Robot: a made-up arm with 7 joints.
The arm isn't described. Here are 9 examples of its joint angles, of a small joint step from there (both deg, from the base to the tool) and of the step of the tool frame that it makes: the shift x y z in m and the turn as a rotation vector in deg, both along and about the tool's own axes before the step.
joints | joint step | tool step
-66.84 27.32 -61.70 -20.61 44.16 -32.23 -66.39 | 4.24 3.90 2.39 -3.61 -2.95 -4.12 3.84 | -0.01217 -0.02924 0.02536 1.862 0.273 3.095
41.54 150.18 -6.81 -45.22 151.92 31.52 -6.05 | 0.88 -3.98 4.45 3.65 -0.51 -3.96 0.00 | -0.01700 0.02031 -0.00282 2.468 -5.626 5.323
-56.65 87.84 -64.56 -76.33 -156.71 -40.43 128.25 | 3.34 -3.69 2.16 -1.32 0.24 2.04 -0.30 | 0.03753 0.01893 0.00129 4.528 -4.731 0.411
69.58 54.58 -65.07 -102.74 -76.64 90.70 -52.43 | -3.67 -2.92 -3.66 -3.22 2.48 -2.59 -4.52 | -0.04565 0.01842 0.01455 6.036 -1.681 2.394
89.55 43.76 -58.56 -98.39 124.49 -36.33 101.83 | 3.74 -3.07 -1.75 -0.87 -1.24 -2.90 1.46 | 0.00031 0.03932 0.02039 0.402 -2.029 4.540
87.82 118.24 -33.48 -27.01 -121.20 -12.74 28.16 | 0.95 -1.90 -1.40 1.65 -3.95 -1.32 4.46 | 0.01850 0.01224 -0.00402 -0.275 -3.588 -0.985
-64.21 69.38 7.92 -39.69 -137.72 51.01 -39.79 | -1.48 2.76 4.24 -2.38 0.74 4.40 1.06 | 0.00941 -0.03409 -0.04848 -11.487 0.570 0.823
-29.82 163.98 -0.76 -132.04 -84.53 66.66 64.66 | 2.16 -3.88 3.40 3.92 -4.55 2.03 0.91 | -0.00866 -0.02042 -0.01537 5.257 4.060 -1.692
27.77 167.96 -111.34 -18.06 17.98 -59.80 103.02 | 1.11 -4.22 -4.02 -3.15 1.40 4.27 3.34 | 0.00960 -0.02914 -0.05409 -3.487 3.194 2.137
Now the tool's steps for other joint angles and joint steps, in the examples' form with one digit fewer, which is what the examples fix.
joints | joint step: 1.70 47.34 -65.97 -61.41 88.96 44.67 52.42 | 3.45 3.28 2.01 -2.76 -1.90 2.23 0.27
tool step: -0.0088 0.0244 0.0051 2.20 1.89 1.11
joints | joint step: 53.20 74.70 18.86 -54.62 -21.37 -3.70 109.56 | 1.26 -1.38 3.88 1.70 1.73 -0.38 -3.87
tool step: -0.0055 0.0232 0.0041 3.00 -0.19 0.58
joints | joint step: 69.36 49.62 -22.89 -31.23 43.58 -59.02 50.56 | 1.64 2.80 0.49 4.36 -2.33 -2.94 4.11
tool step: 0.0135 0.0505 0.0282 0.27 0.98 -2.66
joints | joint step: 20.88 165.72 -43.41 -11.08 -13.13 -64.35 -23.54 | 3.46 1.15 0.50 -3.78 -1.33 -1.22 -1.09
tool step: -0.0215 0.0352 -0.0359 4.14 -4.52 -5.37
